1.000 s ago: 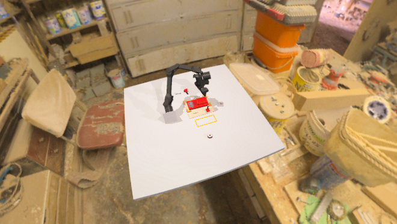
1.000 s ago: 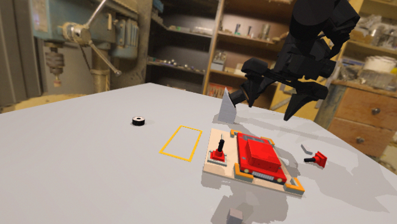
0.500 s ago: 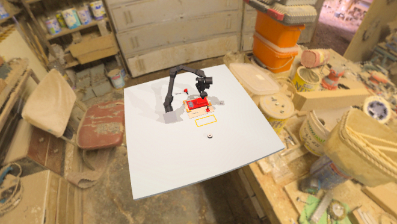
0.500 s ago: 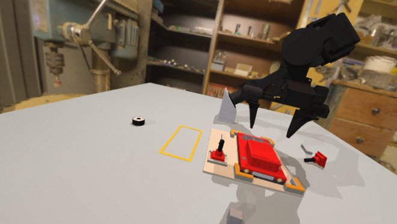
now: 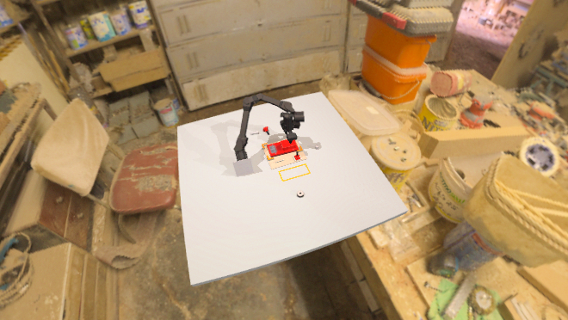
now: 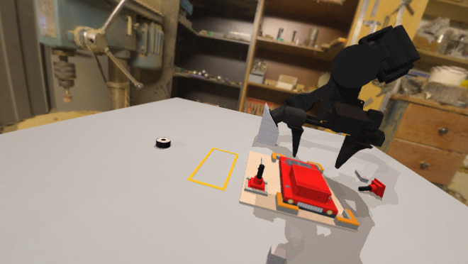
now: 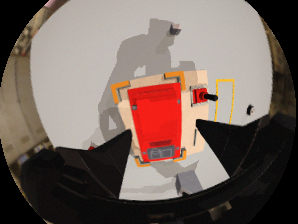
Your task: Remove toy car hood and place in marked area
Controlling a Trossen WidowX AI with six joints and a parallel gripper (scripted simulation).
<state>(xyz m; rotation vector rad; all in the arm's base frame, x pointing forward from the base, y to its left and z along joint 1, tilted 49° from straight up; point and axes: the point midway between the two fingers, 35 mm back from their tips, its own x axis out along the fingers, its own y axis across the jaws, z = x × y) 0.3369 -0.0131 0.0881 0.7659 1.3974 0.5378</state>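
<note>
My gripper tip is 5 cm above the hood.
</note>
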